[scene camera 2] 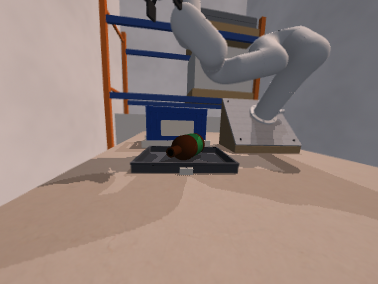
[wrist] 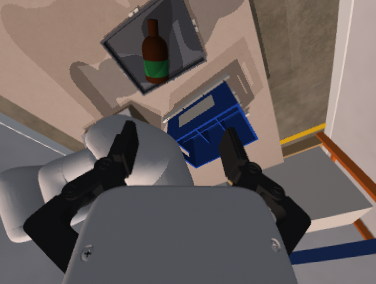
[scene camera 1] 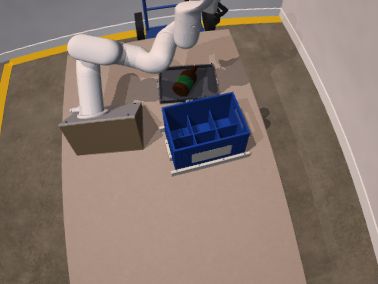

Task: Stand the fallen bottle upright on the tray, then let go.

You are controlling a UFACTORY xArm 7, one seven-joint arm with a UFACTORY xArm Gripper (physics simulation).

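A brown bottle with a green band lies on its side in the shallow dark tray. In scene camera 1 its base faces the blue crate and its neck points away, up and to the right; in scene camera 2 the neck points toward the camera and left. My gripper is open and empty, high above the tray and apart from the bottle. In scene camera 2 the fingers are partly cut off at the top edge.
A blue crate with compartments stands close beside the tray, between light rails. The arm's base box stands left of the crate in scene camera 1. An orange and blue rack stands behind. A blue cart is beyond the table.
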